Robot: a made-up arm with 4 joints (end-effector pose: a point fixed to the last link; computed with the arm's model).
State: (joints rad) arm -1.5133 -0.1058 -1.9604 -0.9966
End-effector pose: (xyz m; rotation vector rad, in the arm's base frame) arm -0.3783 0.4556 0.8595 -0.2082 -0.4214 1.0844
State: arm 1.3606 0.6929 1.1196 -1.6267
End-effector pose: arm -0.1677 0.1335 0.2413 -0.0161 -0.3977 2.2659
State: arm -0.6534 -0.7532 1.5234 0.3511
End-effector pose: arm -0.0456 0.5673 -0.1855 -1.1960 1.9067 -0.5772
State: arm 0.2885 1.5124 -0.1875 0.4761
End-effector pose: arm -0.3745 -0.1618 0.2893 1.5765 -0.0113 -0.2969
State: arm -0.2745 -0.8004 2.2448 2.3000
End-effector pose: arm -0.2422 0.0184 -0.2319 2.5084 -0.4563 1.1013
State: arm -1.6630 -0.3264 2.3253 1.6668
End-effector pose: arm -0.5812 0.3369 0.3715 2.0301 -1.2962 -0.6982
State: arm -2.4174 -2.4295 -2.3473 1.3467
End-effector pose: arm 0.5696 0.1386 0.8056 1.1785 0.9753 0.6460
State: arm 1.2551 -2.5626 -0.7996 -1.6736
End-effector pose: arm 0.0764 0.5563 -0.6754 -2.1859 1.4348 -0.0957
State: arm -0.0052 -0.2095 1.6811 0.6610
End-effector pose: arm 0.1369 0.6113 -0.1490 -0.7120 1.5755 -0.6679
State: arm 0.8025 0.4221 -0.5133 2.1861
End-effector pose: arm -0.5786 0.1422 0.2648 1.5973 -0.2316 -1.7170
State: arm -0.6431 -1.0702 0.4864 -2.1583
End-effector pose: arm 0.0468 0.7467 0.4128 0.4386 1.7597 1.7436
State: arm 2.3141 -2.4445 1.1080 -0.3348
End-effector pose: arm 0.2829 0.3787 0.5129 0.2424 -0.5306 -2.1702
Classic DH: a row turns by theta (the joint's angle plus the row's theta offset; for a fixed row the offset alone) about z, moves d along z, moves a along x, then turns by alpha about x. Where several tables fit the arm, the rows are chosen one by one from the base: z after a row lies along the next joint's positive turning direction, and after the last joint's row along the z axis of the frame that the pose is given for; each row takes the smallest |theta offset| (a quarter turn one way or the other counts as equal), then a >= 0, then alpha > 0; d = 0 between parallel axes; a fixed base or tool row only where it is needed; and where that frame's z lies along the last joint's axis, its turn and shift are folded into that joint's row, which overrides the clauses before.
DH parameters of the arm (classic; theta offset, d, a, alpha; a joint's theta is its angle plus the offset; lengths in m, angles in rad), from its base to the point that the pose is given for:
base (fixed): 0 0.139 0 1.5708
joint 1: -1.5708 -0.365 0.073 -1.5708
joint 2: 0 -0.3324 -0.0429 -1.5708
joint 3: -1.5708 0.0797 0.092 -1.5708
joint 4: 1.1766 0 -0.2133 3.1416
tool (fixed): 1.1766 0.4901 0 0

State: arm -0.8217 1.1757 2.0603 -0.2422
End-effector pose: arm 0.1515 0.6065 0.1208 1.6507 2.3031 1.0018
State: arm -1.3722 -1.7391 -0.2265 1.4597
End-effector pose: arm -0.3779 0.9092 0.2373 -1.3671 -0.2051 0.1014
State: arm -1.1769 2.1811 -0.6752 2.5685
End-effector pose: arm -0.5774 -0.0970 0.3645 -0.0961 -1.2851 1.4882
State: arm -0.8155 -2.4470 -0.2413 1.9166
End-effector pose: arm -0.5312 0.6746 -0.1506 -1.2780 -1.4262 0.0128
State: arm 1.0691 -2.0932 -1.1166 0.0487
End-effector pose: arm 0.0302 0.4640 -0.7491 -2.3498 -1.2799 0.0411
